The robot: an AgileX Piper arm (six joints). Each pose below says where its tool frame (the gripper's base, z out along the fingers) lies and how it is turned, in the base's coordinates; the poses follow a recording.
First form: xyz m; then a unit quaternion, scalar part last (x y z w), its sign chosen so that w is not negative.
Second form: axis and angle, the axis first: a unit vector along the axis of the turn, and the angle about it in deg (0 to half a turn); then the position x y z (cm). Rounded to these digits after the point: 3 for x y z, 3 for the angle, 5 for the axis.
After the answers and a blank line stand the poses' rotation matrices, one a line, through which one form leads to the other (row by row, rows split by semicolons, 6 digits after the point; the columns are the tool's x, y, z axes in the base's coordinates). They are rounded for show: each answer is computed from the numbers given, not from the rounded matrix.
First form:
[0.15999 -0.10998 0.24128 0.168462 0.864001 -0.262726 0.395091]
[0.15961 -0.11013 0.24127 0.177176 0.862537 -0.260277 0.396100]
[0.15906 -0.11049 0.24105 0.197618 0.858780 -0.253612 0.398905]
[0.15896 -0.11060 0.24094 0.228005 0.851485 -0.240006 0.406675]
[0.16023 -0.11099 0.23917 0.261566 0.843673 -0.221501 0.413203]
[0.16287 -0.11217 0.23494 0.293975 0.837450 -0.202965 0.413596]
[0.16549 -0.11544 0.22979 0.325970 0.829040 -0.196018 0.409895]
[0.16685 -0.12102 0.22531 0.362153 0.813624 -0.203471 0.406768]
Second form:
[0.18338 0.94052 -0.28599 133.457 15.999 -10.998 24.128]
[0.19296 0.93937 -0.28346 133.331 15.961 -11.013 24.127]
[0.21551 0.93652 -0.27657 132.981 15.906 -11.049 24.105]
[0.24957 0.93204 -0.26271 132.008 15.896 -11.060 24.094]
[0.28723 0.92646 -0.24324 131.188 16.023 -11.099 23.917]
[0.32289 0.91981 -0.22293 131.138 16.287 -11.217 23.494]
[0.35737 0.90890 -0.21490 131.604 16.549 -11.544 22.979]
[0.39643 0.89064 -0.22273 131.996 16.685 -12.102 22.531]

-0.631047 0.498705 0.594200; 0.083501 0.805191 -0.587107; -0.771237 -0.320876 -0.549756
-0.623427 0.511833 0.591072; 0.099450 0.801729 -0.589355; -0.775531 -0.308638 -0.550722
-0.603644 0.541755 0.584907; 0.137087 0.793256 -0.593255; -0.785380 -0.277932 -0.553112
-0.565259 0.583494 0.583110; 0.193077 0.780822 -0.594171; -0.802000 -0.223275 -0.554025
-0.521693 0.624402 0.581342; 0.258303 0.765041 -0.589908; -0.813090 -0.157589 -0.560401
-0.485034 0.660270 0.573399; 0.324488 0.744768 -0.583120; -0.812065 -0.096772 -0.575487
-0.451460 0.701177 0.551846; 0.379790 0.710641 -0.592240; -0.807430 -0.057787 -0.587126
-0.406770 0.754844 0.514537; 0.423782 0.654889 -0.625723; -0.809288 -0.036473 -0.586278

